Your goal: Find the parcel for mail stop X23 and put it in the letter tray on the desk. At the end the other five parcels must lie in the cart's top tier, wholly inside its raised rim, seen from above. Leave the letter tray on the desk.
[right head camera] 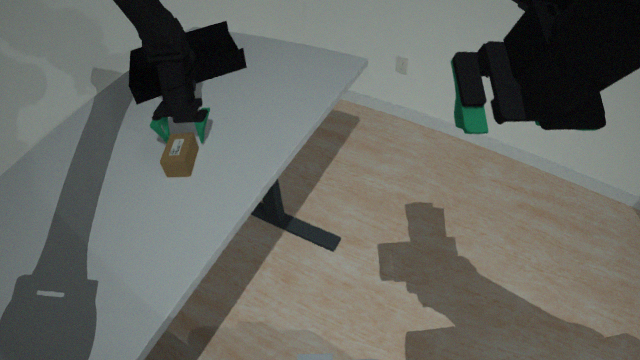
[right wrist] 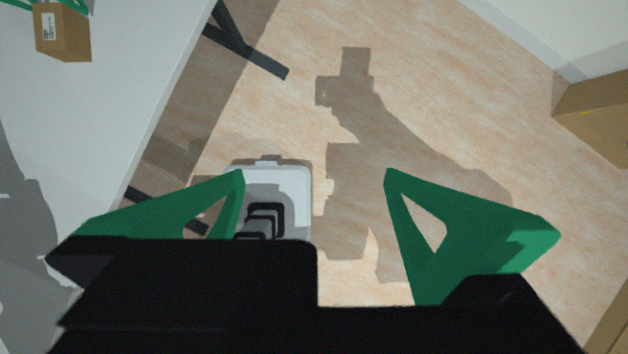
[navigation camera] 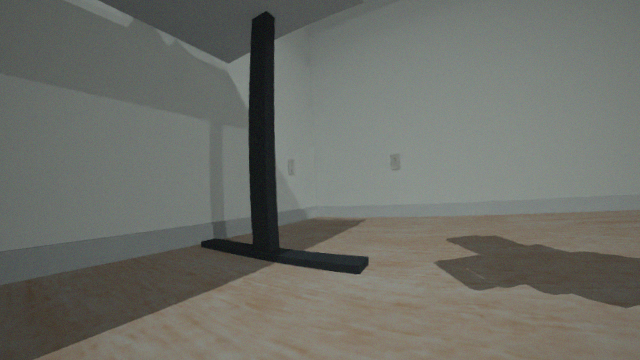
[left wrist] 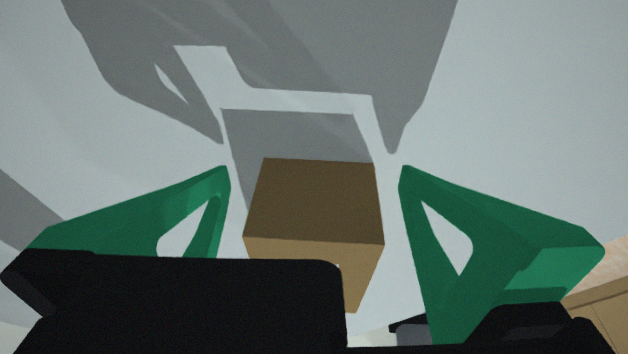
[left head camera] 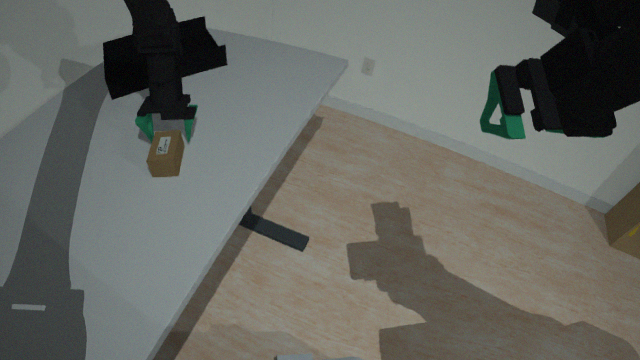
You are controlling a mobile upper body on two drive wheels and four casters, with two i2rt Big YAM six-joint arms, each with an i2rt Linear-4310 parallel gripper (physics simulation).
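Frame: origin at the left arm's base, x right, y up, z back, level; centimetres.
Where they show: left gripper, fingertip midpoint: (right head camera: pixel 185 142) (right wrist: pixel 66 12) (left wrist: pixel 314 176) (left head camera: pixel 170 140); right gripper, fingertip midpoint: (right head camera: pixel 497 119) (right wrist: pixel 314 176) (left head camera: pixel 515 125).
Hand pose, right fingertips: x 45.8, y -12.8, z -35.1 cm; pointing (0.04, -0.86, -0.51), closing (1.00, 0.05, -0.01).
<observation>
After its pixels a point has its place.
A small brown parcel (left head camera: pixel 166 162) {x -3.4, y -41.6, z -57.6 cm} (right head camera: pixel 180 162) {x -2.8, y -41.3, z -57.6 cm} (left wrist: pixel 315 200) {x -4.9, y -43.2, z -66.6 cm} (right wrist: pixel 75 42) {x -1.9, y -42.9, z -60.1 cm} is at the grey desk (left head camera: pixel 225 150) {x 7.9, y -46.0, z -64.8 cm} (right head camera: pixel 245 135) {x 9.2, y -46.0, z -70.0 cm} (right wrist: pixel 125 55) {x 5.6, y -46.0, z -59.0 cm}; its white label is too small to read. My left gripper (left head camera: pixel 170 142) {x -5.1, y -44.4, z -67.0 cm} (right head camera: pixel 185 142) {x -5.1, y -44.4, z -67.0 cm} (left wrist: pixel 314 176) {x -5.1, y -44.4, z -67.0 cm} is open at the parcel, with a gap on each side in the left wrist view. The black letter tray (left head camera: pixel 120 70) {x -30.9, y -45.8, z -102.9 cm} (right head camera: pixel 215 52) {x -8.3, y -45.7, z -113.6 cm} is on the desk, partly hidden behind the left arm. My right gripper (left head camera: pixel 542 134) (right head camera: pixel 520 129) {x 45.8, y -12.8, z -35.1 cm} (right wrist: pixel 314 176) {x 45.8, y -12.8, z -35.1 cm} is open and empty, away from the desk. The cart and other parcels do not show.
A dark desk leg (left head camera: pixel 277 232) (right head camera: pixel 310 232) (navigation camera: pixel 262 135) {x 3.4, y -99.4, z -106.6 cm} reaches the floor under the desk edge. A cardboard box (left head camera: pixel 625 220) {x 239.1, y -122.7, z -78.0 cm} (right wrist: pixel 595 120) {x 259.7, y -131.0, z -65.7 cm} is at the right near the wall. A white base (right wrist: pixel 300 185) {x 42.7, y -115.0, z -20.5 cm} shows below the right gripper.
</observation>
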